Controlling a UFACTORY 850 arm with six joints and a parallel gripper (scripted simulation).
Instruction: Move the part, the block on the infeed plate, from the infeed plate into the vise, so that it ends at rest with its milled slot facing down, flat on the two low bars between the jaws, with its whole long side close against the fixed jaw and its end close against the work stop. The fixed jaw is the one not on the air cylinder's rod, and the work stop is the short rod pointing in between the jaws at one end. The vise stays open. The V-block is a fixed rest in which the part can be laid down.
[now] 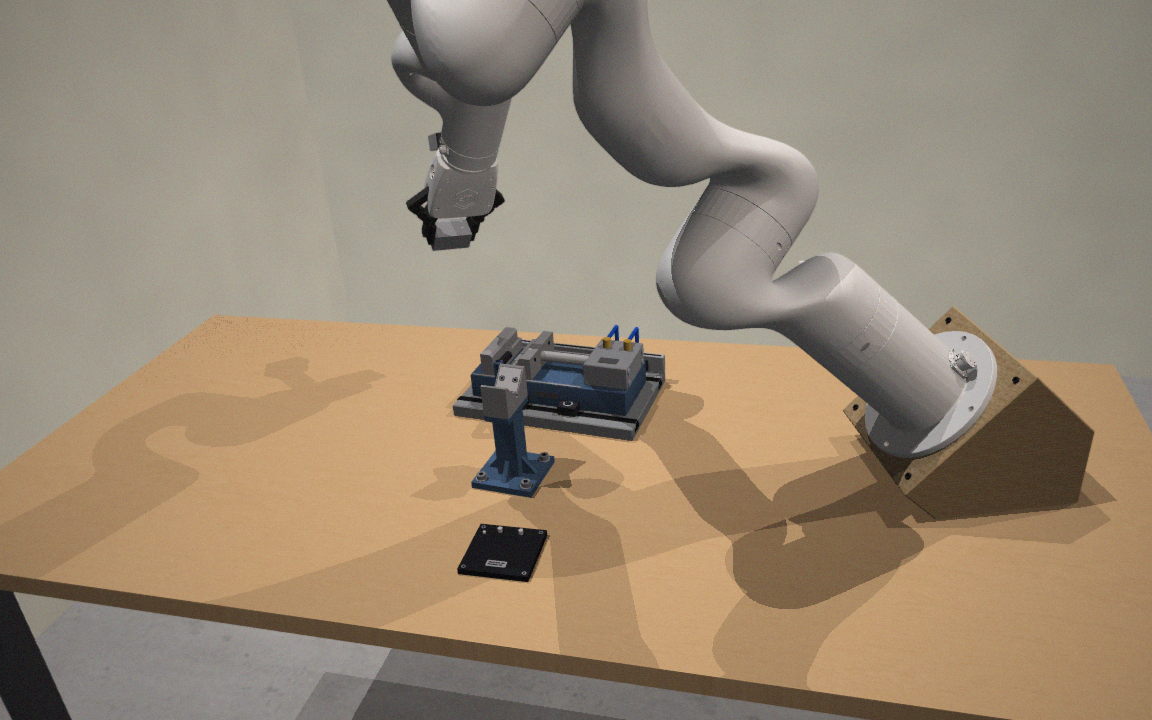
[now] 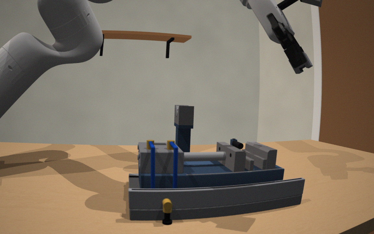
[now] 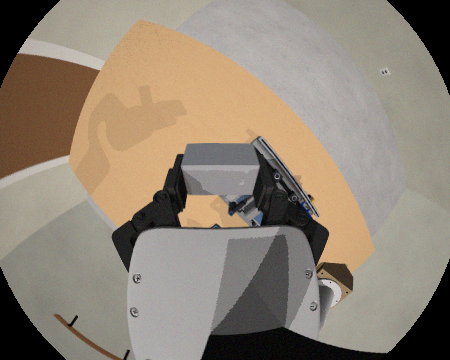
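The fixed jaw is 20 cm below my hand, 8 cm behind it and 1 cm to the left of it. From my hand the other things lie so: moving jaw (20 cm below, 14 cm behind); work stop (18 cm below, 11 cm behind, 5 cm to the left); part (1 cm below, 1 cm ahead).
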